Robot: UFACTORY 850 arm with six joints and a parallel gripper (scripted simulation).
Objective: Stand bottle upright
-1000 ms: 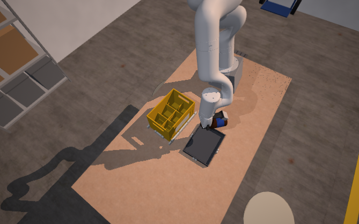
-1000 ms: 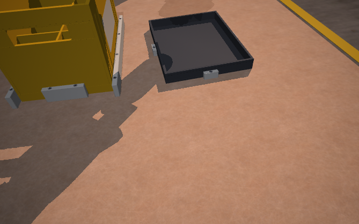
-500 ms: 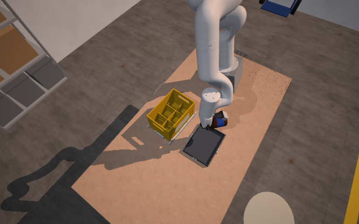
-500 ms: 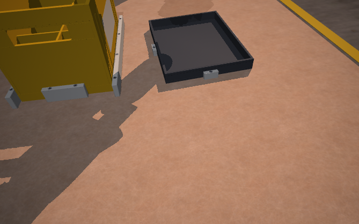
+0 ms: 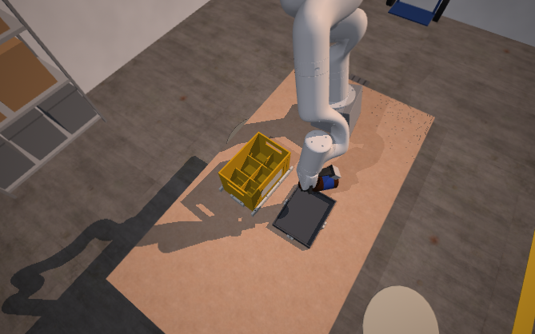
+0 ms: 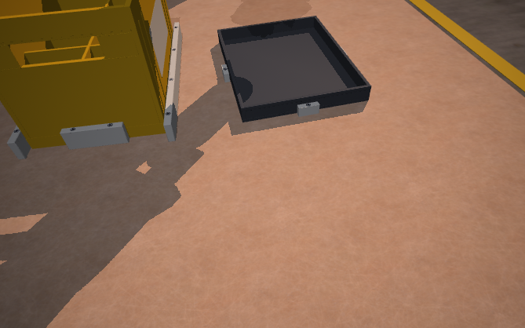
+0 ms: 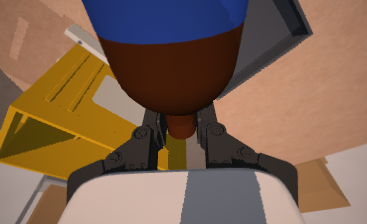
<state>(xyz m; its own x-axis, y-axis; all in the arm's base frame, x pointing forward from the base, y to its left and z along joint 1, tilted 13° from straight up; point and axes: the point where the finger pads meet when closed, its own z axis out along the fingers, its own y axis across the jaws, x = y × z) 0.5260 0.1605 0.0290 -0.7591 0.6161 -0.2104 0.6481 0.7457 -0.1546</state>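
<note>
Now: the brown bottle 40 mm to the left of my hand, 40 mm behind it and 10 mm below it. From my hand the other things lie so: dark tray: 190 mm below, 50 mm to the left, 30 mm ahead; yellow crate: 230 mm to the right, 120 mm below, 20 mm ahead.
</note>
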